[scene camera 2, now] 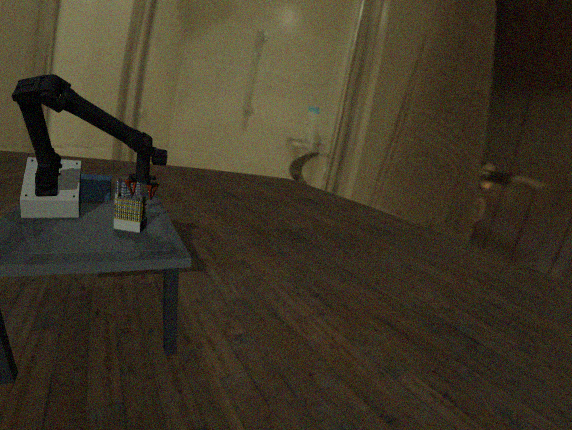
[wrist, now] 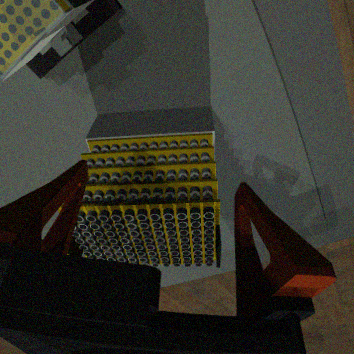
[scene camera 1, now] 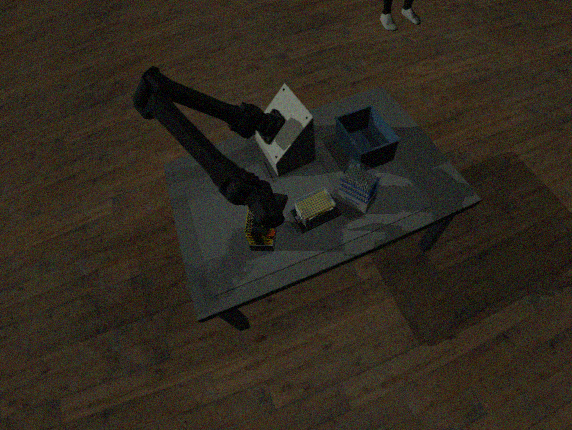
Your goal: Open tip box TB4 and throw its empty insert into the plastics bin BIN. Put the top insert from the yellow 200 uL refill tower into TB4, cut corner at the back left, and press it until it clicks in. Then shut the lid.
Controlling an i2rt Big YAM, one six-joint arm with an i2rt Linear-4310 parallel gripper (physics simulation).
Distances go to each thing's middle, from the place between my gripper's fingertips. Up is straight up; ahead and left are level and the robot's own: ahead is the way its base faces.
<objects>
My hand is 49 cm to the right of the blue bin (scene camera 1: 363,134), 20 cm past it and 7 cm above it.
</objects>
